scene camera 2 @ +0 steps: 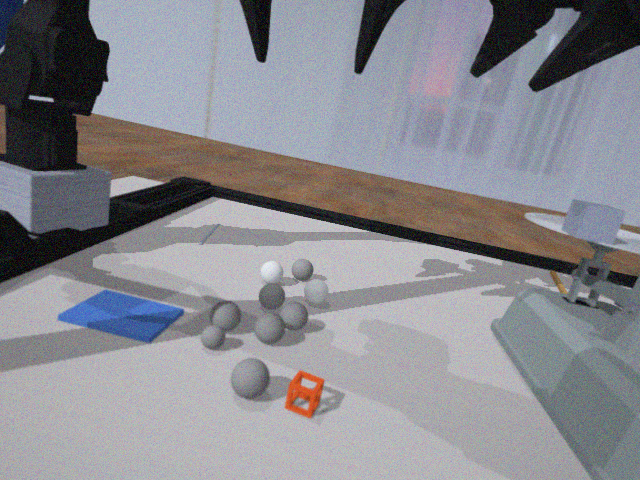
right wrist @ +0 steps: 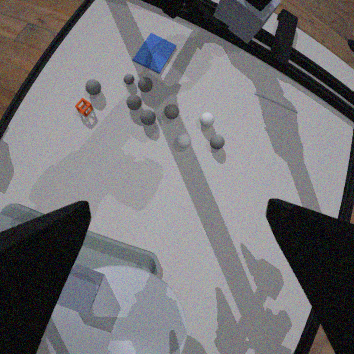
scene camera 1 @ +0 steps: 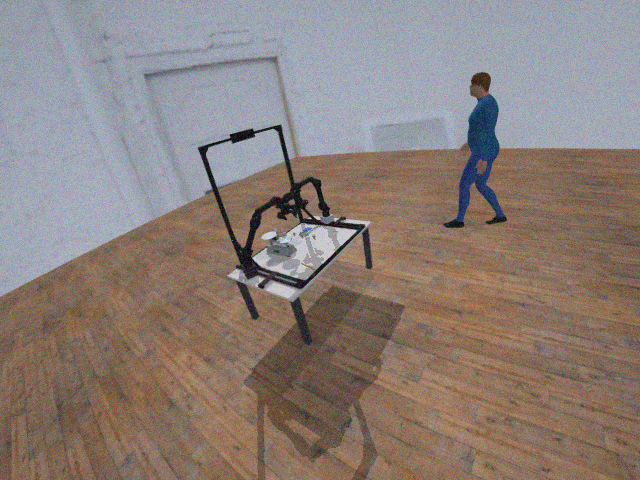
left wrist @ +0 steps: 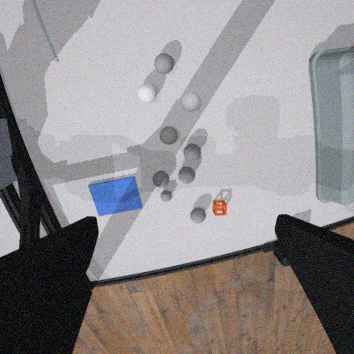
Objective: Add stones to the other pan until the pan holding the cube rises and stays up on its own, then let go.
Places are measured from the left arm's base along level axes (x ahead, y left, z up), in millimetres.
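Pixels of known places: left gripper, fingertip midpoint: (scene camera 2: 307, 67) (scene camera 1: 300, 212) (left wrist: 188, 224); right gripper, fingertip midpoint: (scene camera 2: 499, 81) (right wrist: 179, 208) (scene camera 1: 291, 218); left arm's base, origin of the base link: (scene camera 2: 41, 163) (scene camera 1: 326, 215); right arm's base, origin of the base link: (scene camera 1: 248, 266).
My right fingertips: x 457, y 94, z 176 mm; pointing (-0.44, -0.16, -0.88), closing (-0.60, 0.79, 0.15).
Note:
For each thing: its top centre in the pictures, then the offset to it from my right fingertips.
- lavender-grey cube, middle of its top: (right wrist: 76, 294) (scene camera 2: 598, 204) dx +109, dy -12, dz -90 mm
- round pale pan, middle of its top: (scene camera 2: 607, 233) (right wrist: 116, 333) (scene camera 1: 285, 238) dx +137, dy +48, dz -120 mm
- orange open-frame cube, middle of its top: (scene camera 2: 307, 381) (left wrist: 220, 210) (right wrist: 82, 104) dx -64, dy -198, dz -244 mm
- blue tile, middle of its top: (scene camera 2: 125, 311) (left wrist: 115, 196) (right wrist: 154, 51) dx -247, dy -180, dz -259 mm
- thin rod, middle of its top: (scene camera 2: 210, 232) (left wrist: 41, 23) (right wrist: 276, 102) dx -349, dy +93, dz -262 mm
A lavender-grey cube (scene camera 2: 592, 221) (right wrist: 82, 287) rests on a round pale pan (scene camera 2: 542, 220) (right wrist: 150, 320) of the balance. The balance's grey-green base (scene camera 2: 568, 382) (left wrist: 330, 125) (right wrist: 125, 252) stands on the table. Two pans show small in scene camera 1; which one bears the cube I cannot tell there. Several round stones lie loose on the table, among them a large grey one (scene camera 2: 250, 378) (left wrist: 198, 215) (right wrist: 93, 87) and a white one (scene camera 2: 271, 271) (left wrist: 147, 93) (right wrist: 206, 119). My left gripper (scene camera 2: 310, 67) (left wrist: 188, 224) is open and empty, above the table. My right gripper (scene camera 2: 505, 82) (right wrist: 179, 208) is open and empty, high near the balance.
An orange open-frame cube (scene camera 2: 305, 395) (left wrist: 220, 207) (right wrist: 84, 107) lies beside the large grey stone. A blue tile (scene camera 2: 121, 315) (left wrist: 116, 195) (right wrist: 155, 53) lies near the stones. A thin rod (scene camera 2: 210, 234) (left wrist: 46, 31) lies farther off. A person (scene camera 1: 483, 129) stands beyond the table.

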